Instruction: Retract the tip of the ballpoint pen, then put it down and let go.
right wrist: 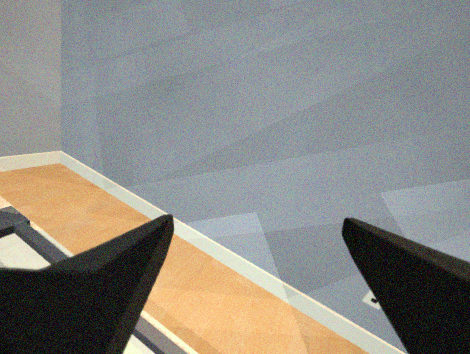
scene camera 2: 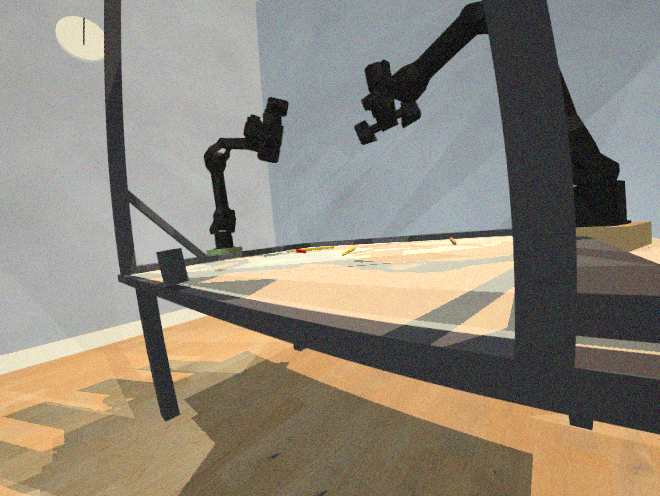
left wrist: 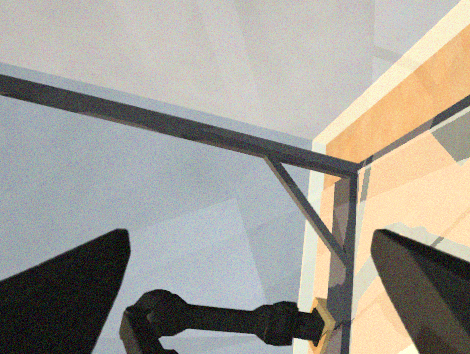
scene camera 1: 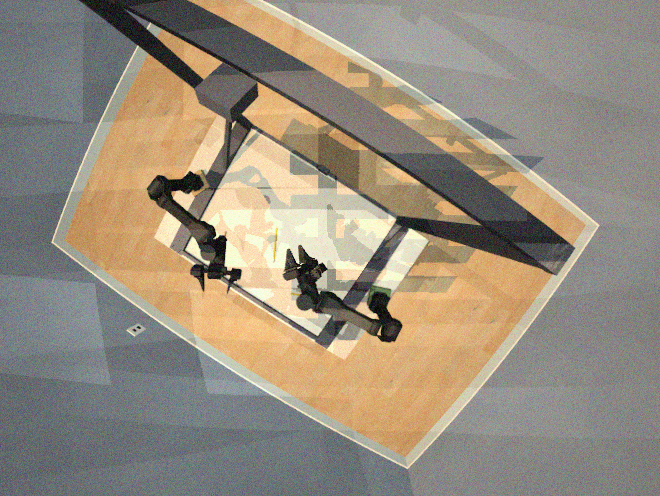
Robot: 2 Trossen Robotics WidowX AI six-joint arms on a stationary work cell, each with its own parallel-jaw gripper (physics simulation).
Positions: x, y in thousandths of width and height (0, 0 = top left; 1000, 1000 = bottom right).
Scene:
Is the right gripper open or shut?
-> Open.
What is the right gripper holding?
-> Nothing.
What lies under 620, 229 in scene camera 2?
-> The right gripper.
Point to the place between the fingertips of the right gripper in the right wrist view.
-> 548, 634

